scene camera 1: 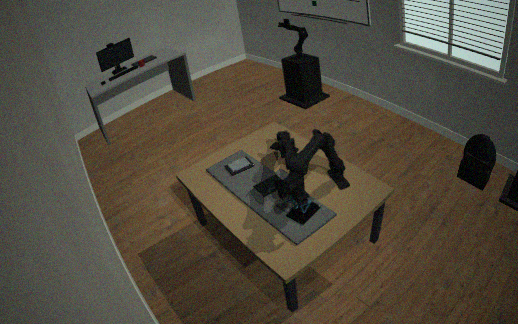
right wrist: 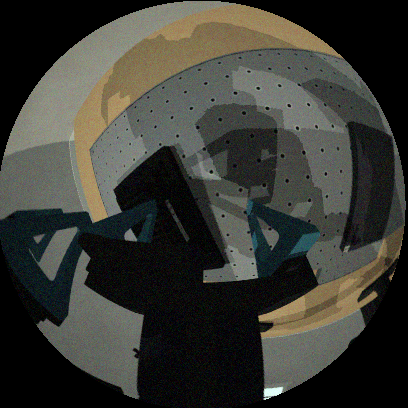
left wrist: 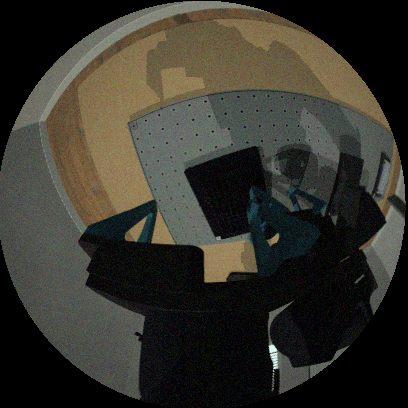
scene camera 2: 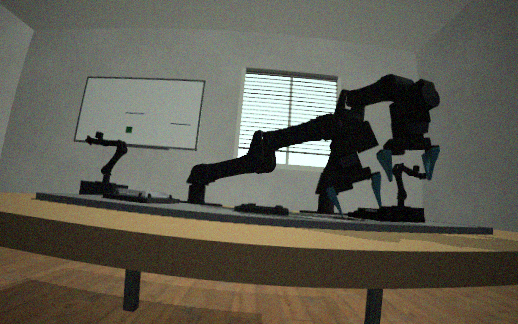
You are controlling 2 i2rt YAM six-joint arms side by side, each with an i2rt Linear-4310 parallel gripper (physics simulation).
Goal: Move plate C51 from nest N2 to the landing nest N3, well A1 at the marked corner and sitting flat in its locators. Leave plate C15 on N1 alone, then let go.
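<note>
A dark plate in its nest [scene camera 1: 304, 214] [scene camera 2: 400, 215] [left wrist: 225, 192] [right wrist: 147, 175] is at the right end of the board in scene camera 1. It looks flat; plate and nest blend in black, and neither well A1 nor locator seating is readable. The middle nest [scene camera 1: 266, 186] [scene camera 2: 261, 209] [right wrist: 372, 185] looks empty. A pale plate [scene camera 1: 239, 164] [scene camera 2: 142, 195] [left wrist: 383, 175] is in the far-left nest. Labels are unreadable. My left gripper [scene camera 2: 409, 178] [left wrist: 201, 204] is open and empty above the dark plate. My right gripper [scene camera 2: 360, 209] [right wrist: 201, 204] is open, low beside it.
The perforated grey board [scene camera 1: 297, 235] [scene camera 2: 460, 230] [left wrist: 165, 135] [right wrist: 260, 90] lies on the wooden table [scene camera 1: 285, 262]. The two grippers are close together; fingers of the right one show beside the left one in the left wrist view. The arms hide part of the board in scene camera 1.
</note>
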